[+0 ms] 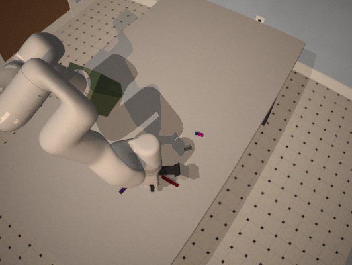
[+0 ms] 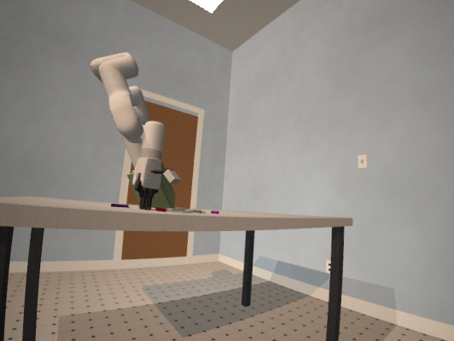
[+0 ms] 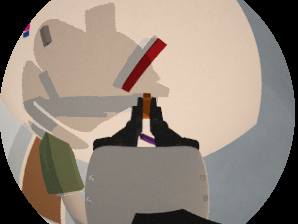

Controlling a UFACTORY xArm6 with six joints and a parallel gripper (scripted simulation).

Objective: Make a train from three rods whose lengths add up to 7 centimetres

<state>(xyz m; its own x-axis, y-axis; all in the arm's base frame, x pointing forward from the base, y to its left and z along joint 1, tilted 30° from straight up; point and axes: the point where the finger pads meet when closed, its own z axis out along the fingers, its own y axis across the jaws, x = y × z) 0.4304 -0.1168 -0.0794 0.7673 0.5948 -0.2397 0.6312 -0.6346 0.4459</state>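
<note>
My gripper is now 27 cm to the right of the magenta rod, 2 cm above it and 1 cm short of it. Also, from my hand: orange rod 2 cm below; red rod 4 cm to the left, 4 cm ahead, 2 cm below; purple rod 8 cm to the right, 7 cm behind, 2 cm below.
</note>
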